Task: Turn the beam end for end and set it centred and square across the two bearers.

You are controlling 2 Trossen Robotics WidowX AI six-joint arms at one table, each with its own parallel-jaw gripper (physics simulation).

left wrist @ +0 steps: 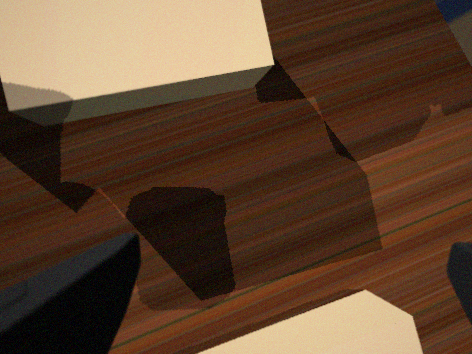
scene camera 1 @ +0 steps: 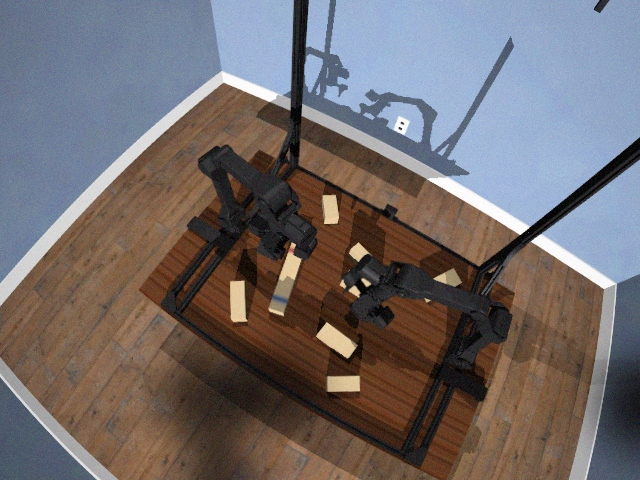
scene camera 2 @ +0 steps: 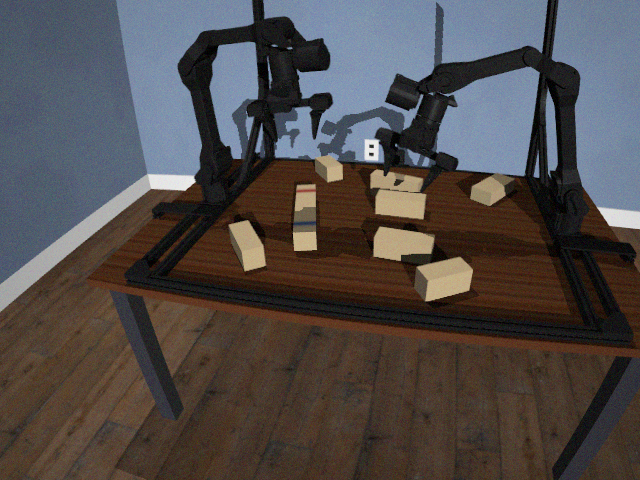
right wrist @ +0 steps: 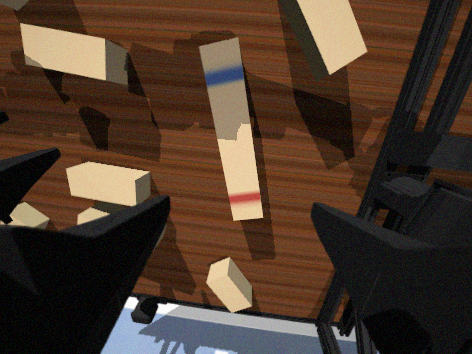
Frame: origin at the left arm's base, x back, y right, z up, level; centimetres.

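Where they show: left gripper, fingertip midpoint: [left wrist: 291,252] [scene camera 2: 402,184] [right wrist: 31,132]; right gripper, fingertip midpoint: [scene camera 2: 295,140] [right wrist: 242,205]; left arm's base, origin of the base link: [scene camera 1: 457,356] [scene camera 2: 565,229]; right arm's base, origin of the base link: [scene camera 1: 233,226] [scene camera 2: 215,199] [right wrist: 397,191].
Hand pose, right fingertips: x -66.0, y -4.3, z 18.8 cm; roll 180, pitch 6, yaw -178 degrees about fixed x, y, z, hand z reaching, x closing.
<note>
Each offset is from my right fingertips to the top centre of the thing.
The pale beam @(dx +1.8, dy -1.2, dz -16.0 cm) [scene camera 1: 286,277] [scene camera 2: 305,210] [right wrist: 231,112] lies flat, its red-striped end towards the back wall and its blue-striped end towards the front; a blue corner shows in the left wrist view. Several pale blocks lie about, and I cannot tell which two are bearers. My right gripper [scene camera 2: 294,138] [right wrist: 242,205] is open and empty, high above and behind the red end. My left gripper [scene camera 2: 405,181] [left wrist: 291,252] is open and empty, above two close blocks, a rear one @(dx +22.1, dy +17.4, dz -14.4 cm) [scene camera 1: 358,252] [scene camera 2: 395,180] and a nearer one @(dx +24.1, dy +8.7, dz -16.0 cm) [scene camera 2: 400,204] [right wrist: 102,184].
One block @(dx -7.1, dy -17.3, dz -15.7 cm) [scene camera 1: 237,301] [scene camera 2: 247,245] lies left of the beam, another @(dx +0.3, dy +29.5, dz -16.0 cm) [scene camera 1: 330,209] [scene camera 2: 328,168] behind it. Right of it lie a block @(dx +26.5, dy -11.3, dz -16.0 cm) [scene camera 1: 336,339] [scene camera 2: 403,244], a front block @(dx +35.0, dy -22.3, dz -15.7 cm) [scene camera 1: 343,383] [scene camera 2: 443,279] and a back-right block @(dx +49.7, dy +25.1, dz -16.9 cm) [scene camera 2: 492,189]. A black frame [scene camera 2: 330,305] borders the table.
</note>
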